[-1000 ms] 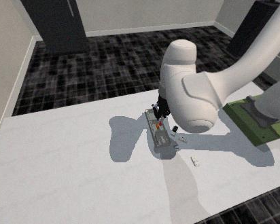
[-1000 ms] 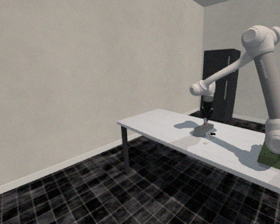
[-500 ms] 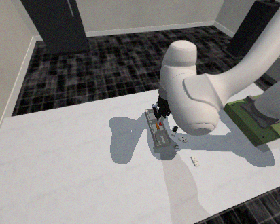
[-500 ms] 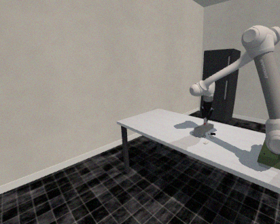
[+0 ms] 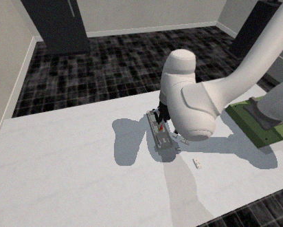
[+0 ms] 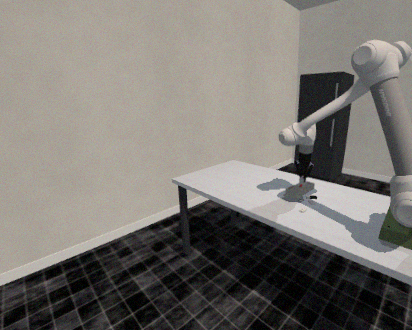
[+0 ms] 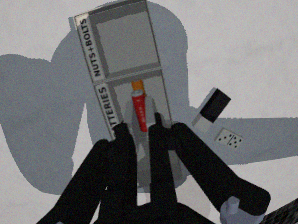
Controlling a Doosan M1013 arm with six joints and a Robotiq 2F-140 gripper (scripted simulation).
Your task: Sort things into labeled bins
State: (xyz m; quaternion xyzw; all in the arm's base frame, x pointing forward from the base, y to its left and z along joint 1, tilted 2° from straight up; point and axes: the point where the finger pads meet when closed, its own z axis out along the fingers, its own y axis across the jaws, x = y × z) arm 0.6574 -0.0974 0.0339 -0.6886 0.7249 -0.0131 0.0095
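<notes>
Right now the red battery is 3 cm below my hand. Round my hand: orange battery: 6 cm below; small black piece: 9 cm behind, 5 cm to the left, 7 cm below; grey bin tray: 1 cm ahead, 5 cm below.
</notes>
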